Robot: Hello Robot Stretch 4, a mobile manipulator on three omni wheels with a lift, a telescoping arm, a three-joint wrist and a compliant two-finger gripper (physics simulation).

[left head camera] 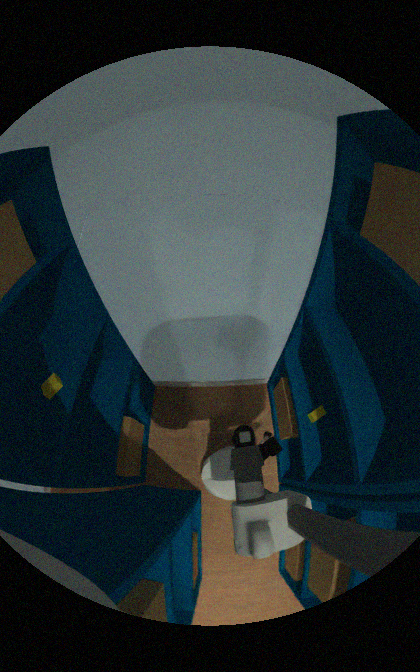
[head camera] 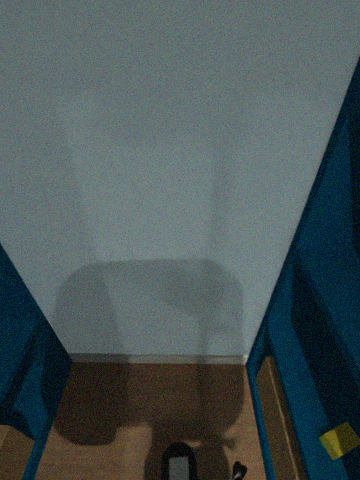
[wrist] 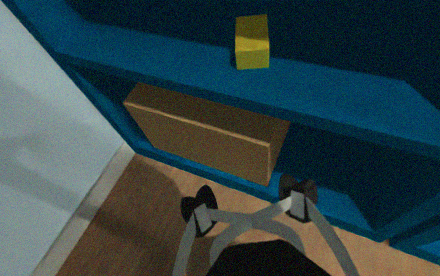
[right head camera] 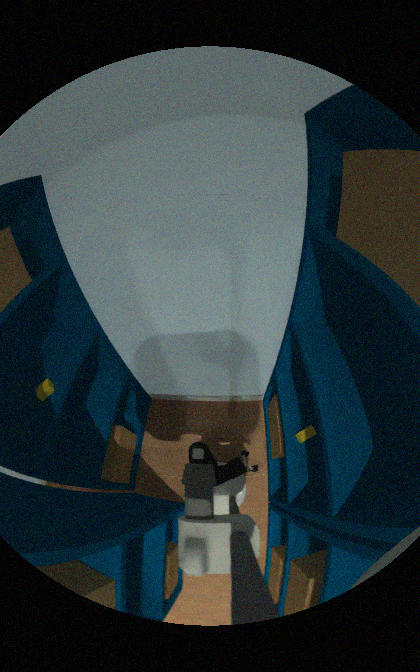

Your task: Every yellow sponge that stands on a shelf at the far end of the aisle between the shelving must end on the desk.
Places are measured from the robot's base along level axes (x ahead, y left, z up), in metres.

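Where they show: gripper, fingertip midpoint: (wrist: 247, 194).
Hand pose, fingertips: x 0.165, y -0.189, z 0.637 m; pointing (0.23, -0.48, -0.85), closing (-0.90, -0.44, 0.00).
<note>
After its pixels a point has its place.
One yellow sponge (head camera: 341, 441) @[x 0.259, y -0.515, z 0.550 m] (left head camera: 316, 414) (right head camera: 306, 434) (wrist: 252, 42) @[x 0.256, y -0.496, z 0.551 m] stands on a middle shelf of the right-hand blue shelving, above a cardboard box. A second yellow sponge (left head camera: 52, 386) (right head camera: 45, 389) stands on a shelf of the left-hand shelving. My gripper (right head camera: 249, 461) (wrist: 247, 194) @[x 0.165, y -0.189, z 0.636 m] is open and empty, its fingers apart over the aisle floor. It points toward the right-hand shelving and is lower than the right sponge, apart from it. The desk does not show in these views.
Blue shelving (left head camera: 372, 445) (wrist: 345, 92) @[x 0.079, y -0.455, z 0.506 m] lines both sides of the narrow aisle, its edges close to the arm. A pale wall (head camera: 165, 200) @[x 0.798, y 0.016, z 1.116 m] closes the far end. A cardboard box (left head camera: 285, 407) (right head camera: 276, 425) (wrist: 205, 137) @[x 0.381, y -0.429, z 0.265 m] is on the right lower shelf; another cardboard box (left head camera: 131, 445) (right head camera: 120, 452) is low on the left.
</note>
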